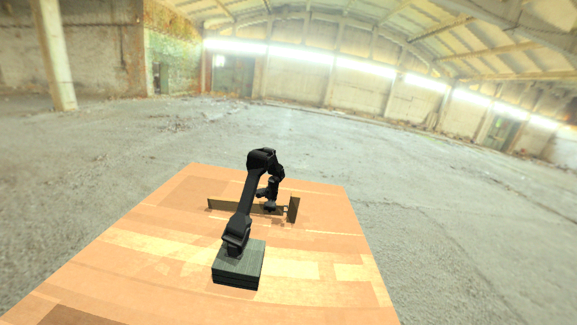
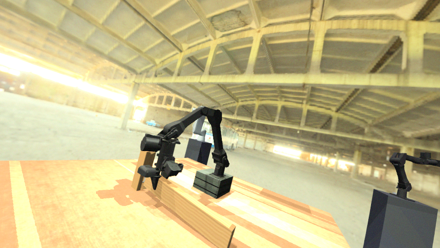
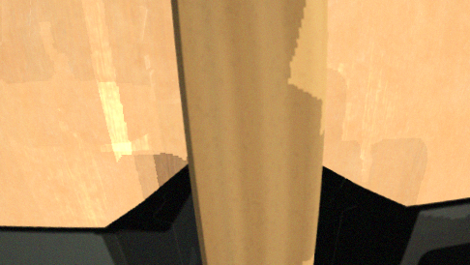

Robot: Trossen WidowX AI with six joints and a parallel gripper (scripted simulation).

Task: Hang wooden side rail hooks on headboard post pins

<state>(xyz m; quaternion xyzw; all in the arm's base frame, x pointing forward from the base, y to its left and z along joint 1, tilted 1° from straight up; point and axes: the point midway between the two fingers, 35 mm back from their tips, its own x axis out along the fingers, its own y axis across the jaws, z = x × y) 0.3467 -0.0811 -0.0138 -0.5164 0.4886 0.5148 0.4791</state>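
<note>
My gripper tip is now 120 mm to the left of the upright headboard post, 40 mm below it and 10 mm short of it.
</note>
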